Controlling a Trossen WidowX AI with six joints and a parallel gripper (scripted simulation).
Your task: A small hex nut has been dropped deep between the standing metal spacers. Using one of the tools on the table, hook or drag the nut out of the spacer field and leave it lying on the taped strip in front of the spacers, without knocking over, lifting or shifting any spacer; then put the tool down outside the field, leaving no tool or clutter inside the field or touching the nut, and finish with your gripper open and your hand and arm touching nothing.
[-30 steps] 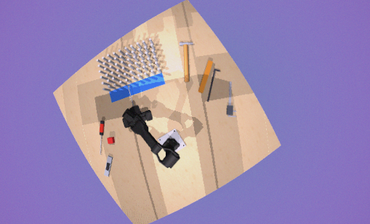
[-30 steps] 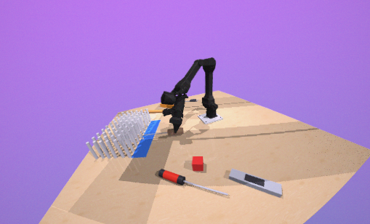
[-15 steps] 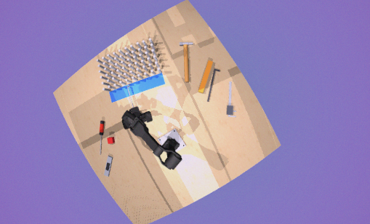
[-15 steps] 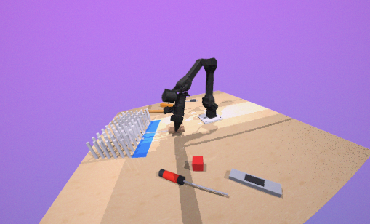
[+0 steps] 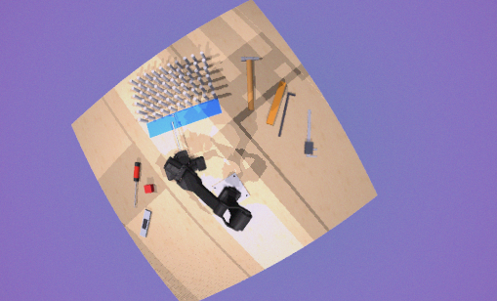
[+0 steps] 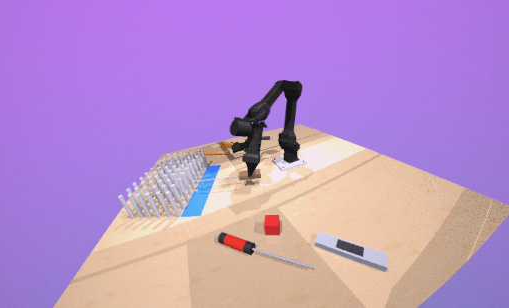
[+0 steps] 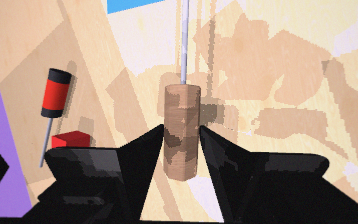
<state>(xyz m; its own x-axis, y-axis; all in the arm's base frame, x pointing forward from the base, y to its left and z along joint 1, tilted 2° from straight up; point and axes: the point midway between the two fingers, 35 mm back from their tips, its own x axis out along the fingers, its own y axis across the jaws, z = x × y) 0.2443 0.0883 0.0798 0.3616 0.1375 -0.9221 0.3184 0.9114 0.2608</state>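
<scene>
The red cube is 2 cm ahead of my gripper tip, 25 cm to the left of it and 3 cm below it. From my gripper tip the other things lie so: flat grey bar: 11 cm behind, 40 cm to the left, 4 cm below; thin metal rod tool: 10 cm ahead, 4 cm to the right; blue taped strip: 20 cm ahead, 12 cm to the right, 5 cm below.
</scene>
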